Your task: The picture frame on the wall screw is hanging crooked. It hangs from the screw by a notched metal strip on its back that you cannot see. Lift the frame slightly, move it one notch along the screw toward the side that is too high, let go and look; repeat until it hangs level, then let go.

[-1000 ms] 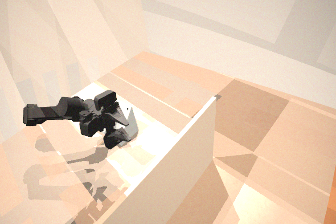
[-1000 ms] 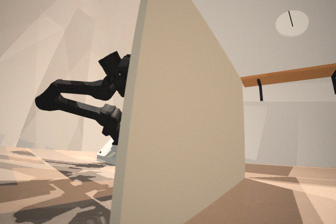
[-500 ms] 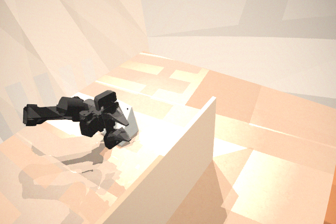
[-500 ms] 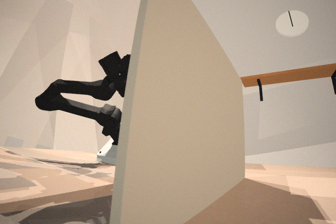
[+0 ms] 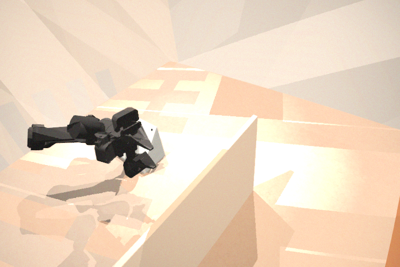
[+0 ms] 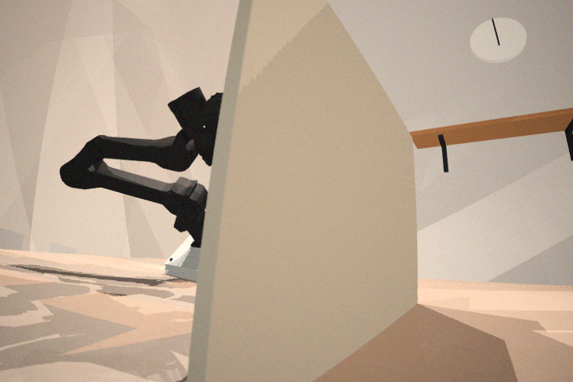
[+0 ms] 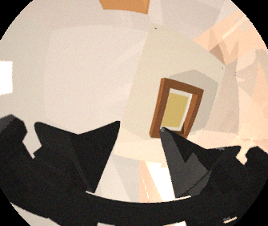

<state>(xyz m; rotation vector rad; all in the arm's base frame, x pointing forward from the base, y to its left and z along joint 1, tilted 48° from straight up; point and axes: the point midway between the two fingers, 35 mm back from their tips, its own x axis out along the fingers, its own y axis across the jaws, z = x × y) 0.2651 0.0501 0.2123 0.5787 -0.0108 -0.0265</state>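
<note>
Now: the picture frame 120 mm ahead of my gripper tip, 20 mm to the right of it and 110 mm below it. From my gripper tip the other things lie so: wall panel (130 mm ahead, 20 mm to the right, 120 mm below).
</note>
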